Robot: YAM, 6 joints.
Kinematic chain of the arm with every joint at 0, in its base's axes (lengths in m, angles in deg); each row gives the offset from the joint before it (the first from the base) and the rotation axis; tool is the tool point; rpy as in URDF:
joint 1: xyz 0 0 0.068 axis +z
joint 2: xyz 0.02 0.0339 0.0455 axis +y
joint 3: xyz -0.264 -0.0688 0 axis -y
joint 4: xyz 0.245 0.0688 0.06 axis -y
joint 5: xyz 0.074 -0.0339 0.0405 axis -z
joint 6: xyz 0.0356 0 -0.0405 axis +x
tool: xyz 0 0 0 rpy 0 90 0
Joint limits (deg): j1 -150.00..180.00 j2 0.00..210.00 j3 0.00..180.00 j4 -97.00..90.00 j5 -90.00..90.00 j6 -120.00..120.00
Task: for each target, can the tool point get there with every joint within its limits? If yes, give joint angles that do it. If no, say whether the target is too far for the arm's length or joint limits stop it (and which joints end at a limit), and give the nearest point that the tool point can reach.
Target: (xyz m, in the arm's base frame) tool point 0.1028 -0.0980 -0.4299
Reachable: no: joint limits stop it (at a limit: joint 2) | nearest point 0.1143 -0.1089 -0.3688 | short by 0.063 m
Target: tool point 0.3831 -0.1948 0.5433
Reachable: yes | joints -22.38 127.55 160.83 -7.90 74.16 -62.51
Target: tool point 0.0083 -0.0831 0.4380
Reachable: yes | joints -83.79 30.44 60.22 -20.88 1.25 -82.63
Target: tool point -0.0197 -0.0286 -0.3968
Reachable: no: joint limits stop it (at a limit: joint 2) | nearest point -0.0400 -0.0581 -0.3335 | short by 0.073 m
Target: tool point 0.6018 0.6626 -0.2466
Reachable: no: too far | nearest point 0.4026 0.4432 -0.1247 | short by 0.320 m
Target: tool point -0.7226 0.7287 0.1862
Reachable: no: too far | nearest point -0.4536 0.4574 0.1586 | short by 0.383 m
